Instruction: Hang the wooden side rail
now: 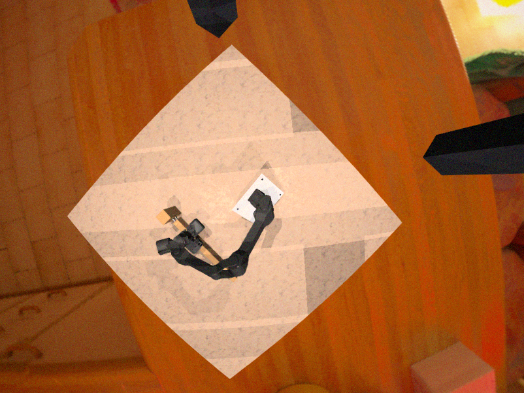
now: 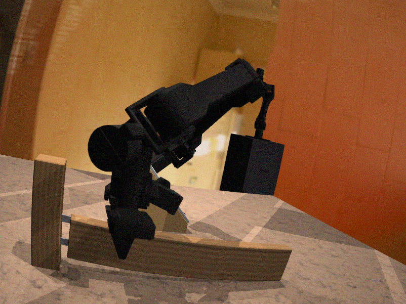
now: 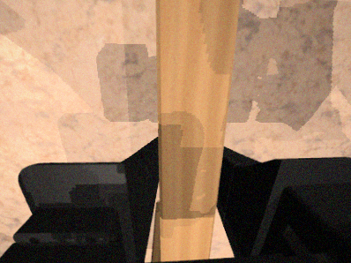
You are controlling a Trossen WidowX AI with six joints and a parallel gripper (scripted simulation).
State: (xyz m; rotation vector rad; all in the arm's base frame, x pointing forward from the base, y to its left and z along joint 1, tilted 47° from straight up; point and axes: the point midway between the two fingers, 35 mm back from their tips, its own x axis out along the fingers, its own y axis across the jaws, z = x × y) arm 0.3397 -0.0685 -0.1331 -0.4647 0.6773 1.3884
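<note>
My gripper tip is now 20 mm past the headboard post, 130 mm to the left of it and 40 mm below it.
</note>
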